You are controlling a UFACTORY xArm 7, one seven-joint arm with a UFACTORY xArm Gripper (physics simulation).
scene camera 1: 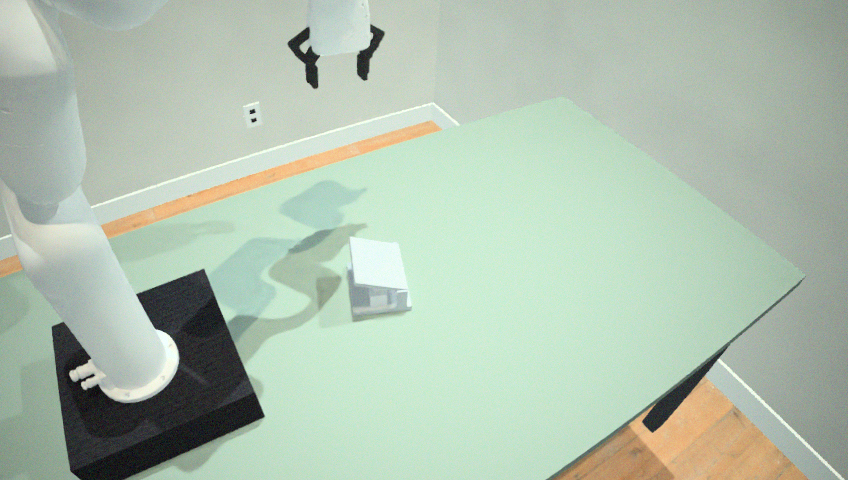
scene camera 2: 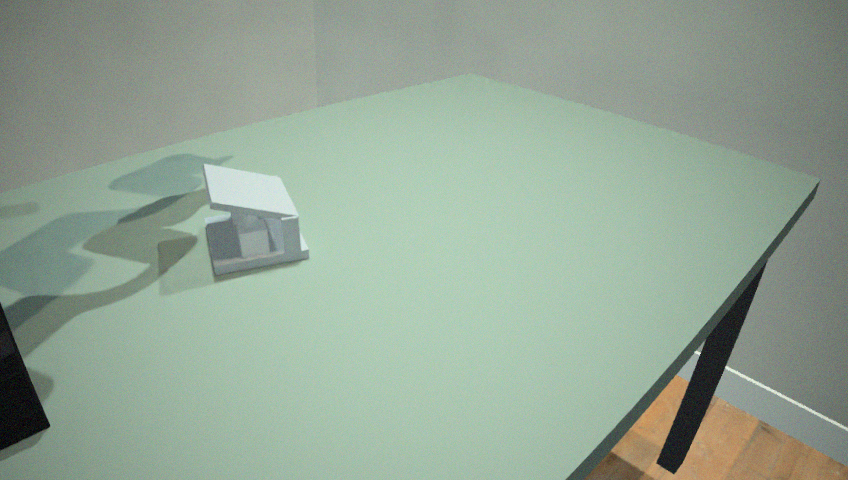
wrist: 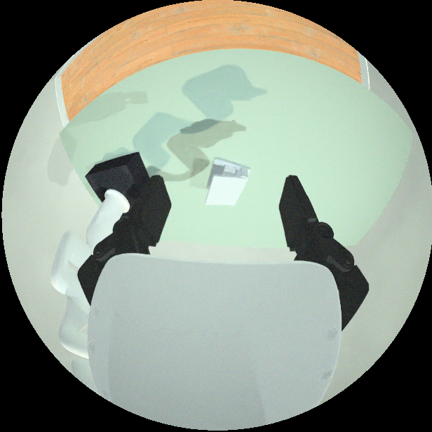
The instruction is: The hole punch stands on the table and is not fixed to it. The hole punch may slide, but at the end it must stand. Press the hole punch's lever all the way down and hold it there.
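Places are measured from the arm's base along level axes (x back, y right, z up), in centimetres.
Pixels of known places: gripper, fingertip midpoint: (scene camera 1: 338,81); arm's base, origin of the base link: (scene camera 1: 138,365).
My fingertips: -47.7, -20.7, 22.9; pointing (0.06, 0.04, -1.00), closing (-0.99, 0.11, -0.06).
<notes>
Ahead of a thing's pixels: the offset from my fingertips to its top centre, as dx, dy, dz. Level surfaces: height alone.
The hole punch @[+5.4, +21.4, -22.2] (scene camera 1: 379,276) (scene camera 2: 255,223) (wrist: 227,182) stands upright on the green table @[dz -30.7] (scene camera 1: 535,267) (scene camera 2: 446,267) (wrist: 320,125). It has a grey base and a flat, pale lever @[+5.4, +21.4, -22.2] (scene camera 1: 379,262) (scene camera 2: 249,190) (wrist: 225,191) on top. The lever is raised and slopes, with a gap between it and the base. My gripper (scene camera 1: 339,83) (wrist: 223,188) is open and empty. It is high above the table and well apart from the hole punch. The gripper does not show in scene camera 2. In the wrist view the hole punch appears between the two black fingers.
The white arm (scene camera 1: 107,297) (wrist: 107,220) rises from a black base block (scene camera 1: 232,380) (scene camera 2: 17,404) (wrist: 117,172) to the left of the hole punch. Shadows of the arm fall across the table beside the hole punch. Grey walls stand behind the table.
</notes>
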